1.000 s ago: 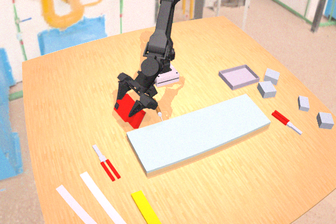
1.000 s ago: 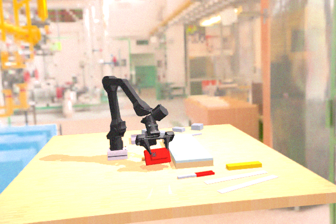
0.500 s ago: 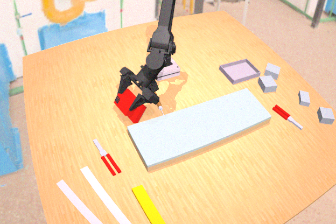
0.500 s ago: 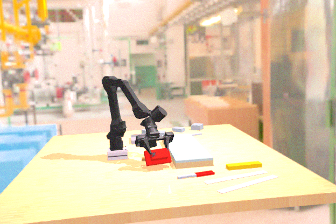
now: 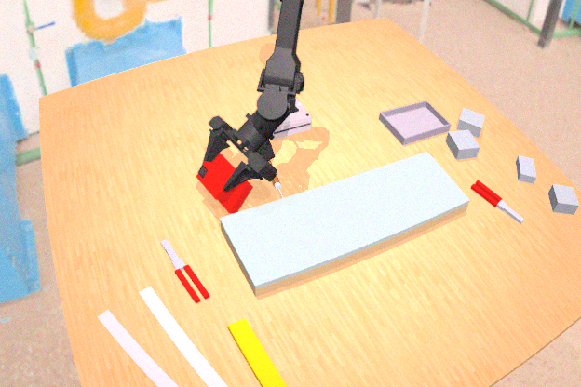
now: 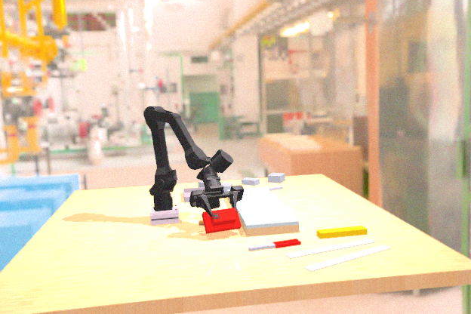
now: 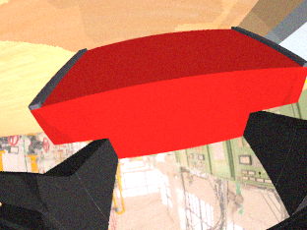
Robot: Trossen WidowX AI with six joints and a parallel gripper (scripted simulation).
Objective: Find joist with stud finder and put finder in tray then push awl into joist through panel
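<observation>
The red stud finder is 20 mm behind my gripper tip and 10 mm below it. Also, from my gripper tip: awl (20 mm ahead, 140 mm to the left, 70 mm below); yellow strip (360 mm ahead, 130 mm to the right, 70 mm below); lilac tray (30 mm ahead, 580 mm to the left, 60 mm below).
</observation>
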